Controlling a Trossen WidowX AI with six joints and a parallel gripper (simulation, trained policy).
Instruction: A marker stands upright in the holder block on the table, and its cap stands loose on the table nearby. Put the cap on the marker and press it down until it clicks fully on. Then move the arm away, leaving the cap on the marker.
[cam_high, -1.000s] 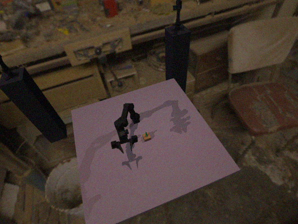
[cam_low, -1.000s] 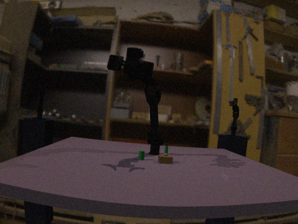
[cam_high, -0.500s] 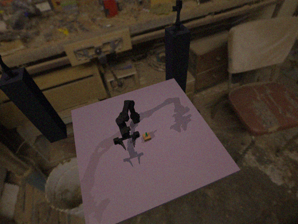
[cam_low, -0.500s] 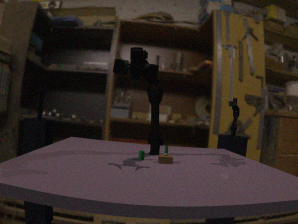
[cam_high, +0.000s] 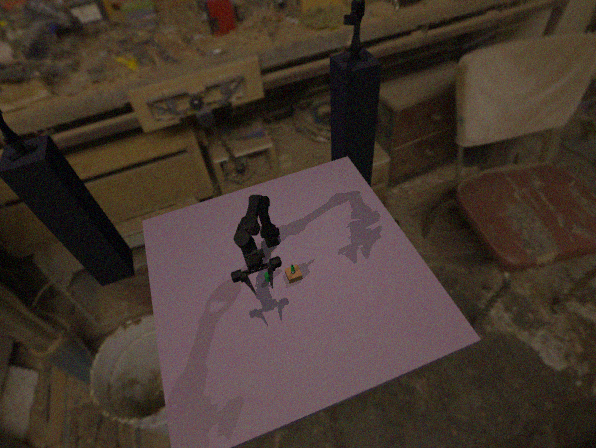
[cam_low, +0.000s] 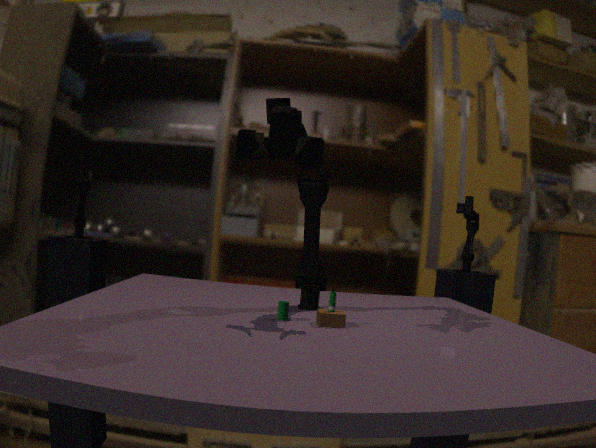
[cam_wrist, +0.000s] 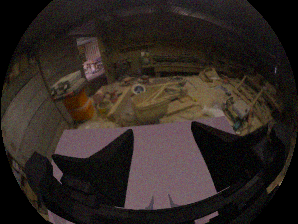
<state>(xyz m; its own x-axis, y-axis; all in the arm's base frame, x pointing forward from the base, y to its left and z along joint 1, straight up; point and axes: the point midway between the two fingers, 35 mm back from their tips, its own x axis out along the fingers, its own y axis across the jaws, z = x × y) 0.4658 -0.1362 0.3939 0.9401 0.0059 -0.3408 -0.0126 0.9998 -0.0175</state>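
The green cap lies 280 mm behind my gripper tip, 50 mm to the left of it and 360 mm below it. Also, from my gripper tip: tan holder block (250 mm behind, 170 mm to the left, 360 mm below).
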